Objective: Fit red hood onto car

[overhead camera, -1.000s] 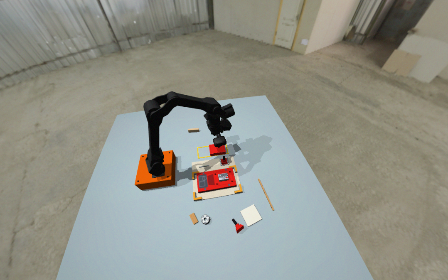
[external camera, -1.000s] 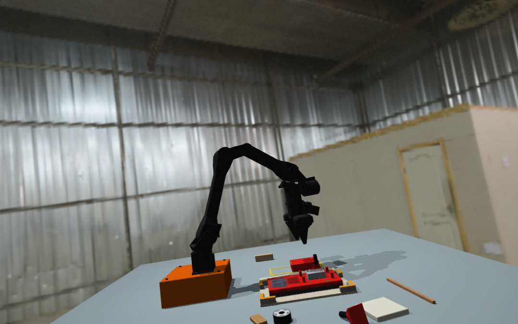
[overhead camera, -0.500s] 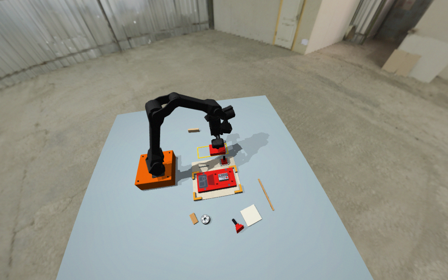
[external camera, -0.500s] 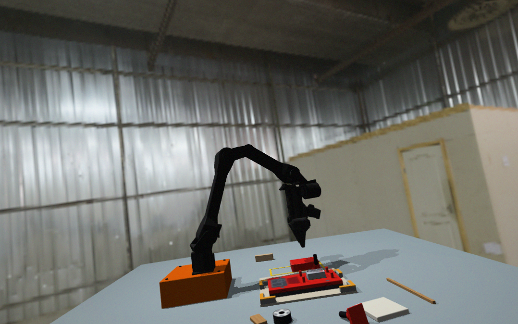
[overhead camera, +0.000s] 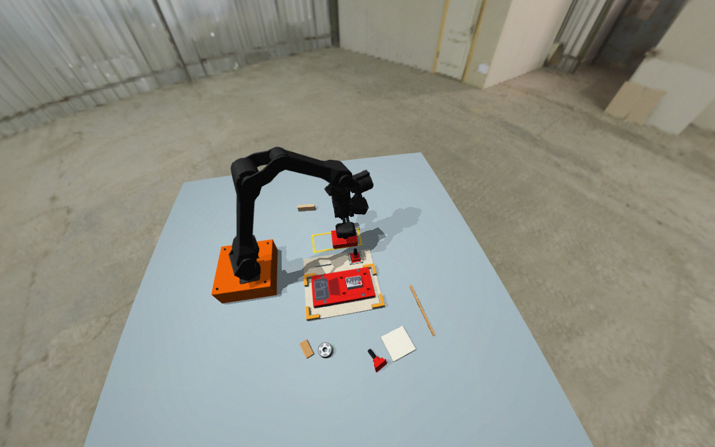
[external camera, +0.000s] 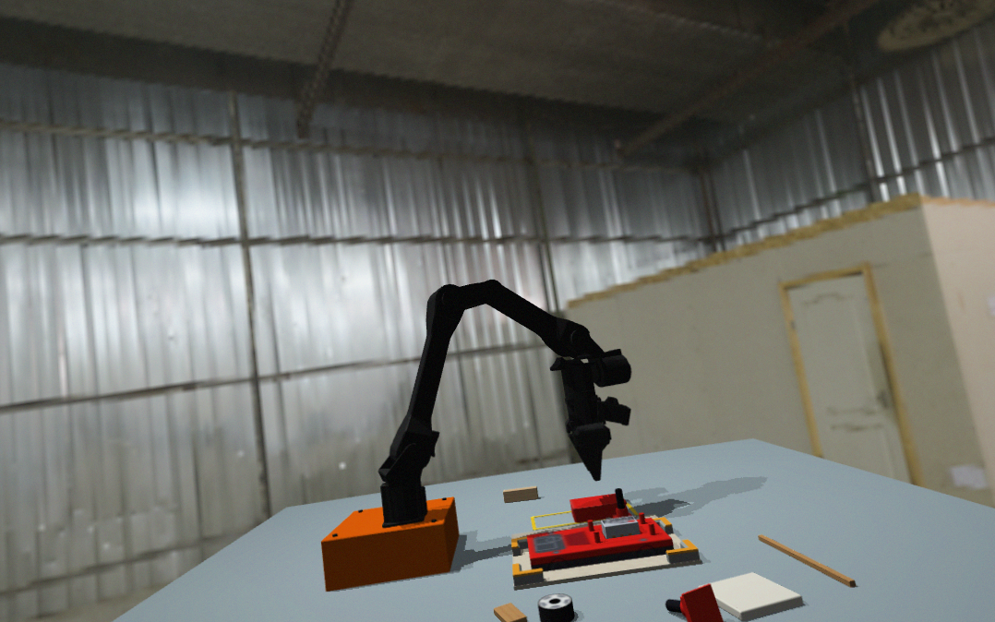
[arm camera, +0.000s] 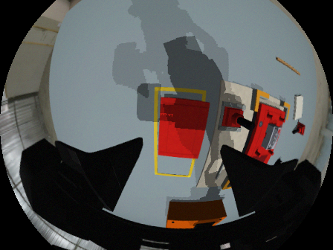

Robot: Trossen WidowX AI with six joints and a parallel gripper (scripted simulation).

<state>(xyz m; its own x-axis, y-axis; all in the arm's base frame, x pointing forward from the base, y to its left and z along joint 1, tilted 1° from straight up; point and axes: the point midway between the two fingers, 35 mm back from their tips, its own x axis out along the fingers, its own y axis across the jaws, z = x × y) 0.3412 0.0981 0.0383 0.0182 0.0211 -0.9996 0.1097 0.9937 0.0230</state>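
Now: the red hood 50 mm below my gripper tip. Also, from my gripper tip: wood block (360 mm to the right, 200 mm behind, 70 mm below); then wooden stick (340 mm to the right, 170 mm ahead, 70 mm below); then cream jig (190 mm to the right, 60 mm below, 50 mm behind).
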